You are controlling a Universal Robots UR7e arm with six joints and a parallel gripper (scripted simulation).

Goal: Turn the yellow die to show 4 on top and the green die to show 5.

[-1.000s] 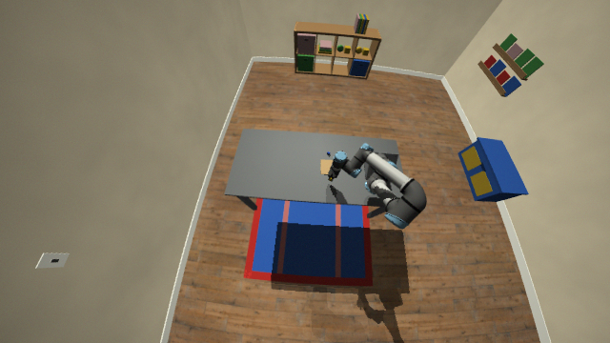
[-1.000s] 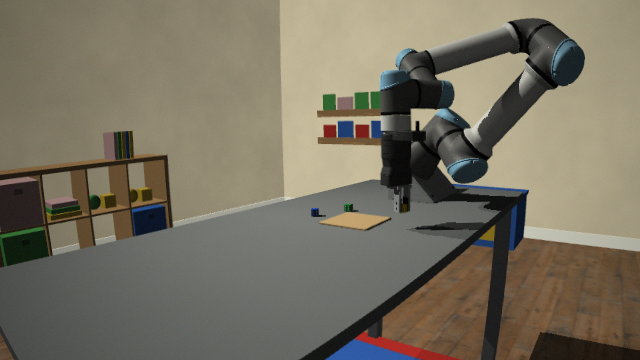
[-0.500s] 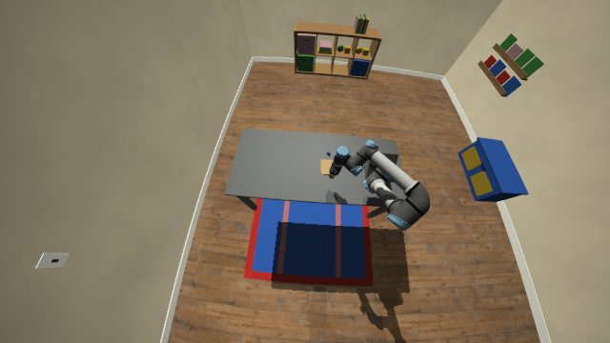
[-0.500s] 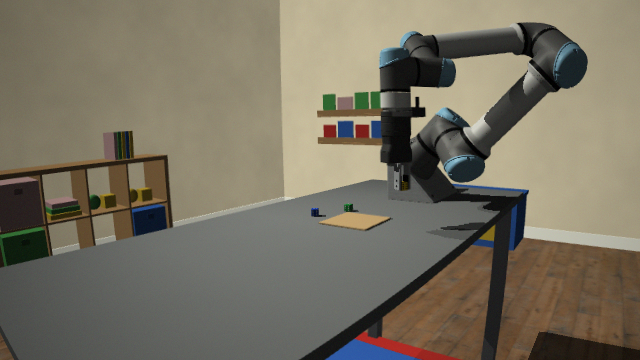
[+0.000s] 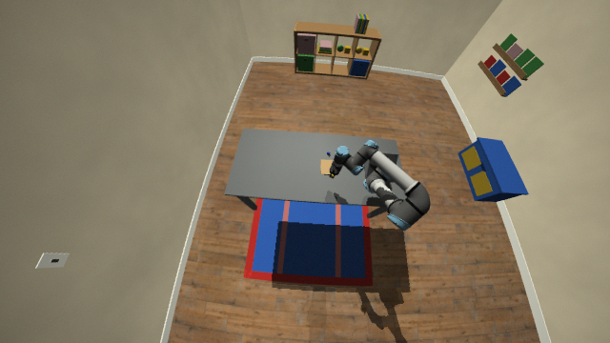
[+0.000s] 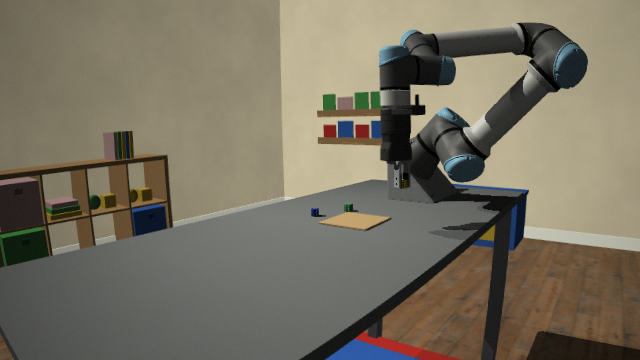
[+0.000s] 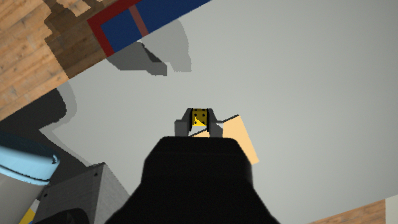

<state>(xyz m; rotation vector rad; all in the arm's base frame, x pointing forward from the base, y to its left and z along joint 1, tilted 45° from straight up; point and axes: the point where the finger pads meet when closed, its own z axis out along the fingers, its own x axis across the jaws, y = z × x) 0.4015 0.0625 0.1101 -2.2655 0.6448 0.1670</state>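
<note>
Right now the tan mat is 130 mm to the right of my hand and 120 mm below it. Also, from my hand: yellow die (10 mm below); blue die (270 mm to the right, 110 mm below, 10 mm behind); green die (210 mm to the right, 110 mm below, 110 mm behind).
</note>
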